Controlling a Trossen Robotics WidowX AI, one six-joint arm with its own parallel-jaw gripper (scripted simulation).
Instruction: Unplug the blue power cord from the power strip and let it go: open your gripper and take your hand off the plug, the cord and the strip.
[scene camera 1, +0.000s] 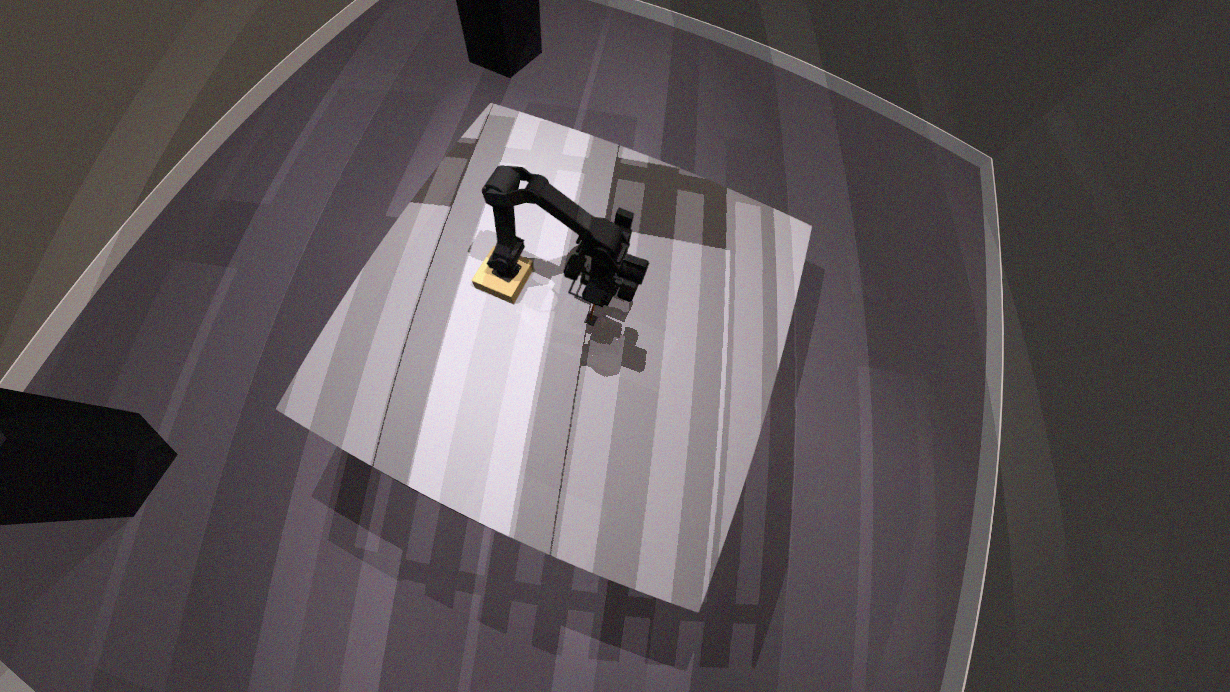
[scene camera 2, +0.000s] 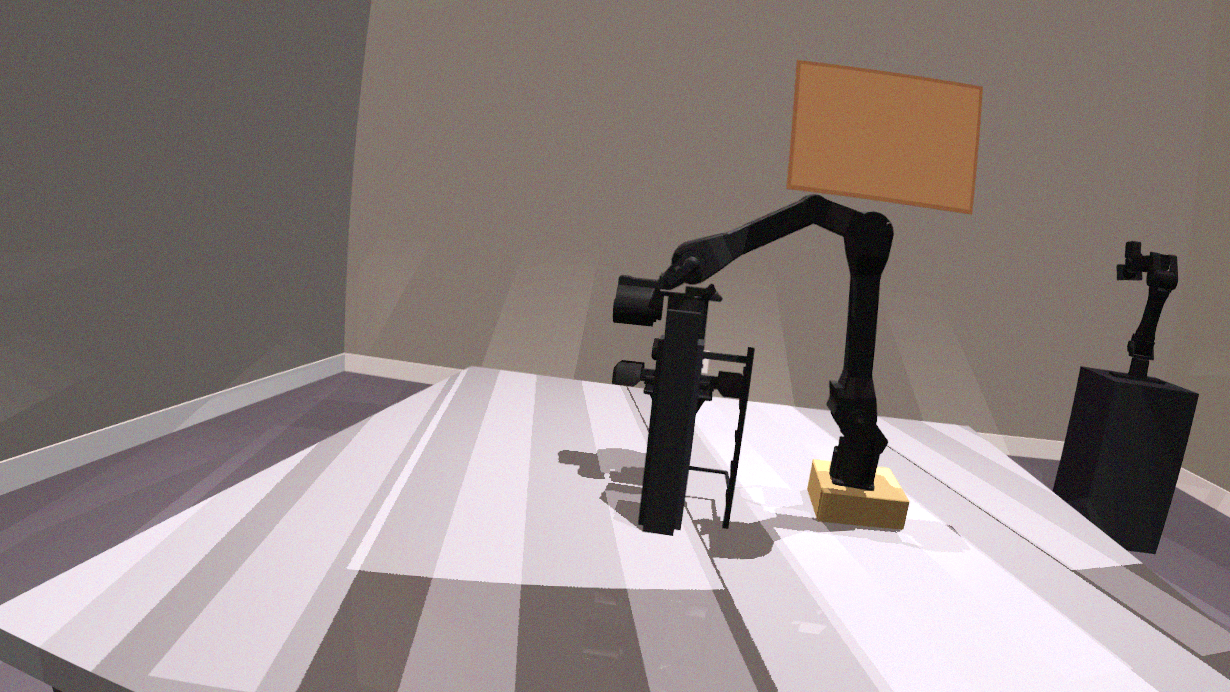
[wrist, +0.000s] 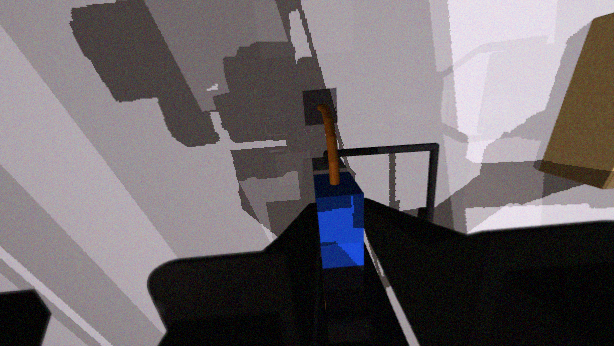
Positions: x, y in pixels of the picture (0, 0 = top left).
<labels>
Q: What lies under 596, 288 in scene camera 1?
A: My gripper.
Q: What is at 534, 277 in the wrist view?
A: My gripper.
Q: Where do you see a blue plug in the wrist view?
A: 340, 208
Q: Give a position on a black upright column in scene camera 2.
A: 681, 338
</labels>
